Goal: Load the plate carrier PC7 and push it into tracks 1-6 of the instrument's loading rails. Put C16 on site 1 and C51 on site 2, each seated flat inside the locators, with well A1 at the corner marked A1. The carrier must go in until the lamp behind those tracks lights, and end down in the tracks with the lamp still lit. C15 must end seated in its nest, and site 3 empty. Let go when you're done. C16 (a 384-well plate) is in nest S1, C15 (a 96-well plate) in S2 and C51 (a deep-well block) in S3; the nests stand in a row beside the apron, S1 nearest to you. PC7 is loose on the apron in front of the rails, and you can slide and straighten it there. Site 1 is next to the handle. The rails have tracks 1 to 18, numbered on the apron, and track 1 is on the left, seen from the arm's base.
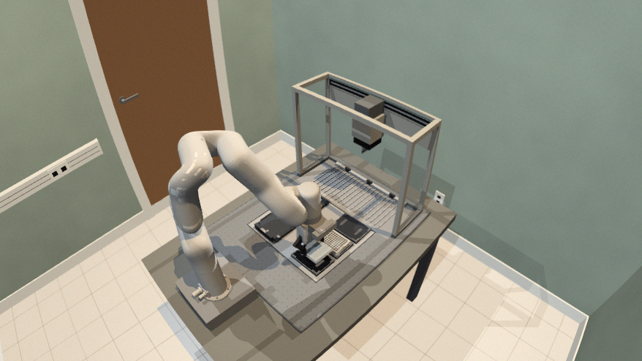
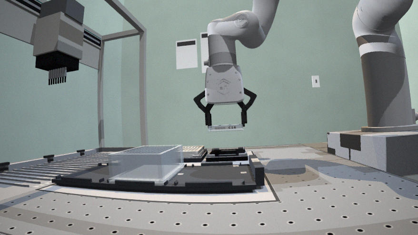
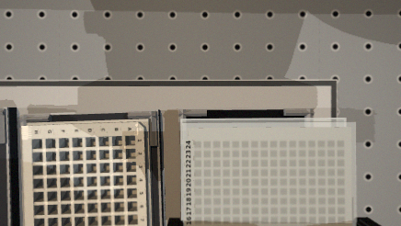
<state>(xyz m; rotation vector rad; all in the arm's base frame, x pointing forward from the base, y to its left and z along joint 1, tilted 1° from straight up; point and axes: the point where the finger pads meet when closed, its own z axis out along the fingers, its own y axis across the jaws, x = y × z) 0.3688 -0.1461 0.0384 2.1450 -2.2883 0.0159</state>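
My gripper is now 80 mm above the nest S1. Round my hand: 384-well plate C16: 10 mm below; then nest S3: 220 mm ahead, 80 mm below, 10 mm to the right; then carrier PC7: 220 mm to the left, 130 mm ahead, 70 mm below.
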